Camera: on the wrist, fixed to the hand. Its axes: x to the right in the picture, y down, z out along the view.
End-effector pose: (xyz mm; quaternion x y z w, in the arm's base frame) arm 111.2 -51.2 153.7 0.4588 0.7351 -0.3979 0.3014
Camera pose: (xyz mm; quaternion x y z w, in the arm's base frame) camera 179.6 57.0 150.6 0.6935 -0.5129 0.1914 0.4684
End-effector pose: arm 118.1 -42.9 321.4 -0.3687 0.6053 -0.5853 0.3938
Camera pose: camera 31.7 -23.1 229.0 0.5400 0.2816 0.4009 0.6844
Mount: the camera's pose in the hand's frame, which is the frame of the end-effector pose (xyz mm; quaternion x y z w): 22.3 91.9 -86.3 0.0575 -0.1351 0.9891 0.0062
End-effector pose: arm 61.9 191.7 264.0 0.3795 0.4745 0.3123 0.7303
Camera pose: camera -19.3 279.7 309.4 -0.5559 0.4531 -0.6457 0.2621
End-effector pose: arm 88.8 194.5 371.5 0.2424 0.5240 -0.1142 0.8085
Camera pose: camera 70.2 318.9 347.6 0.5509 -0.3523 0.7361 0.1748
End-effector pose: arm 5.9 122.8 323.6 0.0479 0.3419 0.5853 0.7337
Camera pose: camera -116.3 142.7 291.2 -0.4597 0.1107 -0.7032 0.5309
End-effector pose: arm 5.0 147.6 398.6 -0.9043 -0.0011 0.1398 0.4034
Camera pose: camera 38.1 25.2 380.7 -0.0354 -0.8480 -0.5221 0.0839
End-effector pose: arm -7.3 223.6 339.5 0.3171 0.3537 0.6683 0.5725
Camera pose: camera -131.7 227.5 369.4 -0.4750 0.3504 -0.5072 0.6279
